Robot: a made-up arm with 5 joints. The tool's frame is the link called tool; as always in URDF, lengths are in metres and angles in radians.
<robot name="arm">
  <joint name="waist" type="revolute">
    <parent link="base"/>
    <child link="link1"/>
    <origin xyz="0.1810 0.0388 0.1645"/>
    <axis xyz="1 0 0"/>
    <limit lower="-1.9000" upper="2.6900"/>
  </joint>
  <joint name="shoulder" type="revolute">
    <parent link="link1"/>
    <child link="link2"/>
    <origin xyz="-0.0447 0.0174 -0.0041"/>
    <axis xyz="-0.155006 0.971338 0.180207"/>
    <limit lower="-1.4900" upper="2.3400"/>
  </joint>
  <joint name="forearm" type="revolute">
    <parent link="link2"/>
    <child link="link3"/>
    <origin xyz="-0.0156 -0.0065 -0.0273"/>
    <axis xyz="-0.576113 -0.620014 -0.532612"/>
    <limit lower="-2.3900" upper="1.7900"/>
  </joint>
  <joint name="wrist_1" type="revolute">
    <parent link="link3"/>
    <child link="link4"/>
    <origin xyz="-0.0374 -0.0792 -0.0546"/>
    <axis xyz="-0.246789 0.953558 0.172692"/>
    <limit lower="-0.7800" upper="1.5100"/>
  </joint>
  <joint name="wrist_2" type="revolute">
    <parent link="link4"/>
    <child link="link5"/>
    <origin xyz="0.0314 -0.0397 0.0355"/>
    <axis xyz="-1 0 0"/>
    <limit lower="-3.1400" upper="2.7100"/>
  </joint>
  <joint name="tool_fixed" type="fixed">
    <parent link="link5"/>
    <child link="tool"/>
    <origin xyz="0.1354 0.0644 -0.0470"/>
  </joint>
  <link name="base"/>
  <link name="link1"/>
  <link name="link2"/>
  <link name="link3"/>
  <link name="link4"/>
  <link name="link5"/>
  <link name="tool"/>
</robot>
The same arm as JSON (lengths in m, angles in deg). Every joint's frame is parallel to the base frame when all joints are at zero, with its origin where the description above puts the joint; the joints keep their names.
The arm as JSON. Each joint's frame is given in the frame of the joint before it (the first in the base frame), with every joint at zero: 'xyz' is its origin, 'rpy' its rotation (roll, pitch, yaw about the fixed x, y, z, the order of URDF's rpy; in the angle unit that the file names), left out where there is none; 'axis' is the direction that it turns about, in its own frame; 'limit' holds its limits. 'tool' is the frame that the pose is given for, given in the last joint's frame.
{"units": {"length": "m", "angle": "deg"}, "joints": [
  {"name": "waist", "type": "revolute", "origin": {"xyz": [0.181, 0.0388, 0.1645]}, "axis": [1.0, 0.0, 0.0], "limit": {"lower": -108.86, "upper": 154.13}},
  {"name": "shoulder", "type": "revolute", "origin": {"xyz": [-0.0447, 0.0174, -0.0041]}, "axis": [-0.155006, 0.971338, 0.180207], "limit": {"lower": -85.37, "upper": 134.07}},
  {"name": "forearm", "type": "revolute", "origin": {"xyz": [-0.0156, -0.0065, -0.0273]}, "axis": [-0.576113, -0.620014, -0.532612], "limit": {"lower": -136.94, "upper": 102.56}},
  {"name": "wrist_1", "type": "revolute", "origin": {"xyz": [-0.0374, -0.0792, -0.0546]}, "axis": [-0.246789, 0.953558, 0.172692], "limit": {"lower": -44.69, "upper": 86.52}},
  {"name": "wrist_2", "type": "revolute", "origin": {"xyz": [0.0314, -0.0397, 0.0355]}, "axis": [-1.0, 0.0, 0.0], "limit": {"lower": -179.91, "upper": 155.27}}
], "tool": {"origin": {"xyz": [0.1354, 0.0644, -0.047]}}}

